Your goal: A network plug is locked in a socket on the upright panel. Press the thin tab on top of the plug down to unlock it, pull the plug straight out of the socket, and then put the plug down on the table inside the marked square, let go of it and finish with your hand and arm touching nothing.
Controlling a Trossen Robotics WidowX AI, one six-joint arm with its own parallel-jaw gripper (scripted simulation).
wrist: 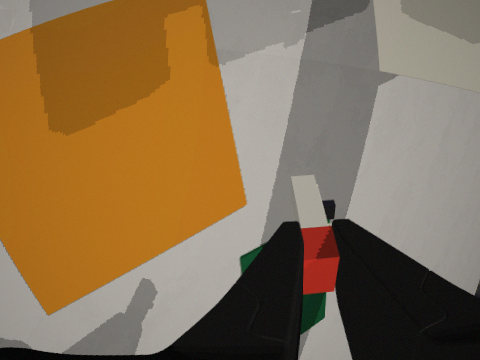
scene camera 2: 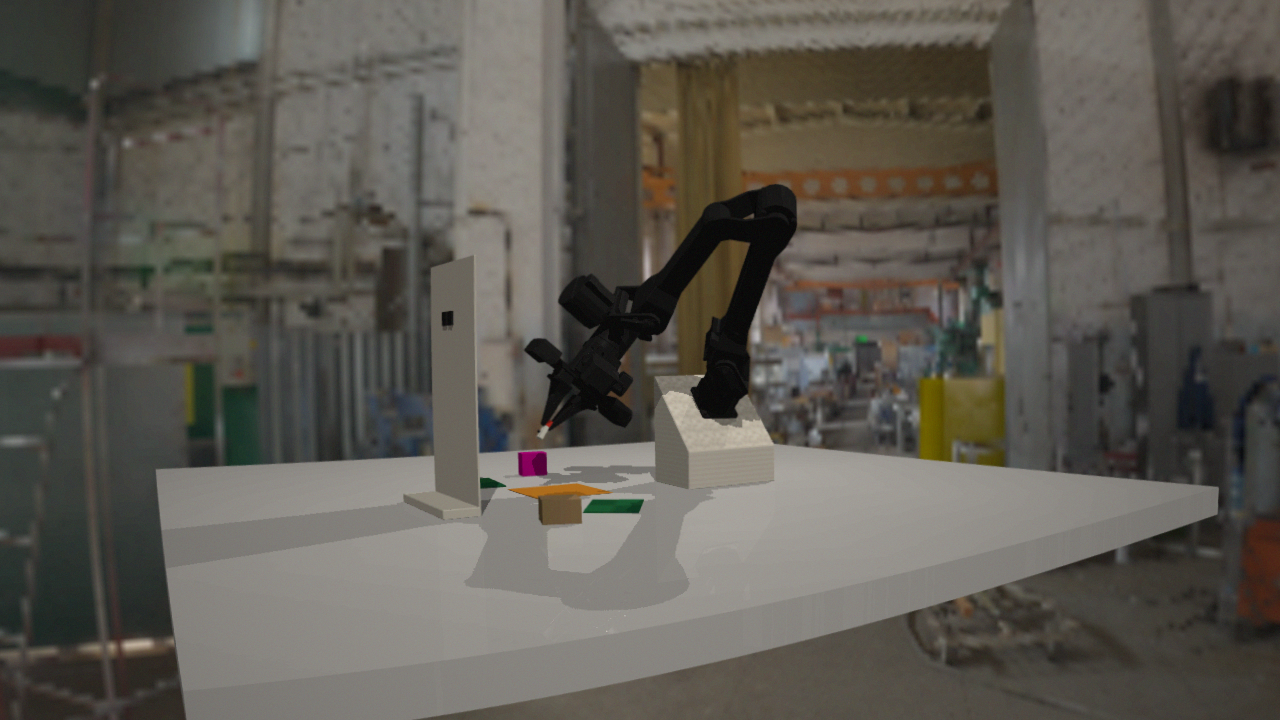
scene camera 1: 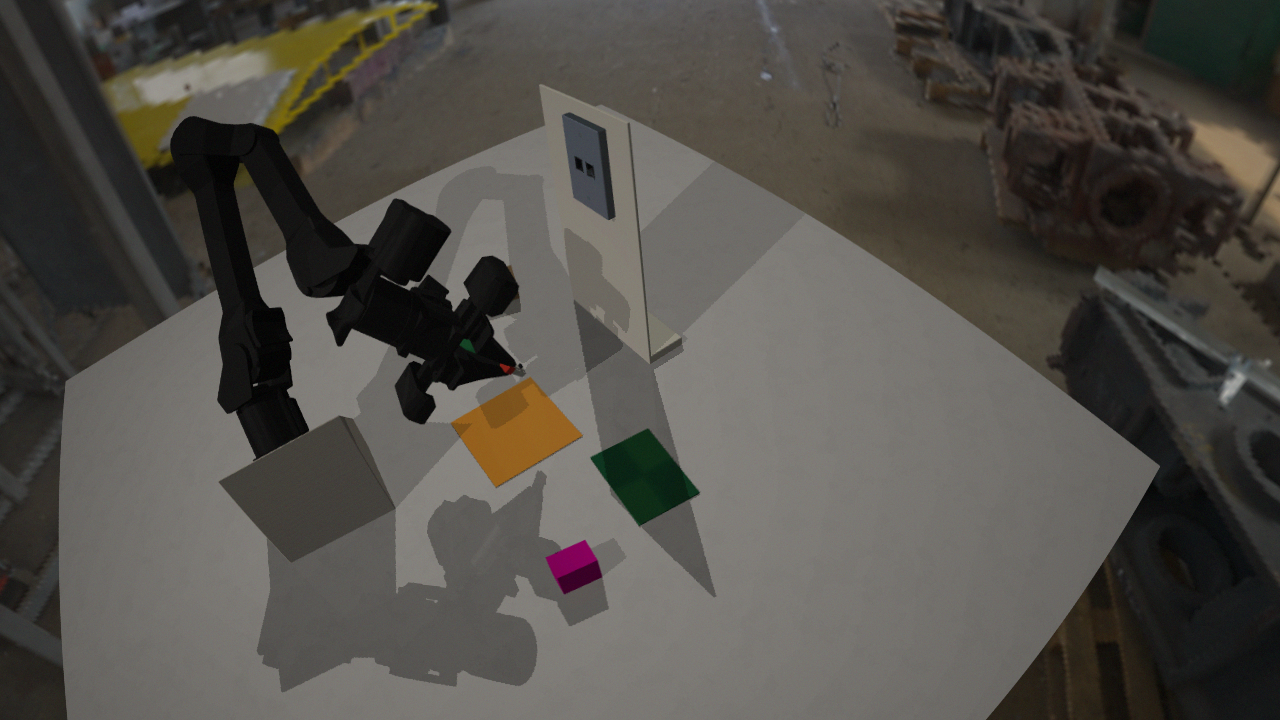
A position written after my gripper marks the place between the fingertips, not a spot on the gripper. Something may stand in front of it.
Observation:
I see my gripper (scene camera 1: 511, 367), a network plug (wrist: 321, 259), a brown cube (scene camera 2: 553, 509), a magenta cube (scene camera 1: 573, 567) and an orange marked square (scene camera 1: 520, 427).
The magenta cube shows as well in scene camera 2 (scene camera 2: 529, 463). My gripper shows as well in the wrist view (wrist: 314, 236) and in scene camera 2 (scene camera 2: 545, 427). The orange marked square shows as well in the wrist view (wrist: 123, 146) and in scene camera 2 (scene camera 2: 570, 489). The wrist view does not show the brown cube: it is out of frame. The wrist view does not show the magenta cube: it is out of frame.

